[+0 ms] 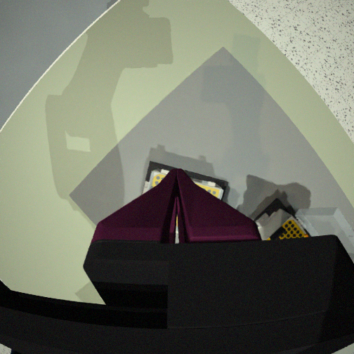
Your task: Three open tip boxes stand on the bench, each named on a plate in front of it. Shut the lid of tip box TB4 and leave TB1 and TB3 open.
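Note:
My gripper (176,177) is shut, its two maroon fingertips together with nothing between them. Beyond and partly under the fingers is a tip box (216,191) with yellow tips, a pale clear rim and a black strip along its far side. The fingers hide much of it, so how its lid stands is hard to tell. A second tip box (291,229) with a yellow, dark-dotted rack shows to the right, turned at an angle and partly hidden by the gripper body. No name plate is readable, so I cannot tell which box is TB4. A third box does not show.
A clear, pale block-like part (327,222) lies against the second box at the right. The boxes stand on a grey mat (220,70) on a pale green bench top (30,200). Shadows of the arm fall across the left and the far side. Speckled floor (310,40) shows beyond the bench edge.

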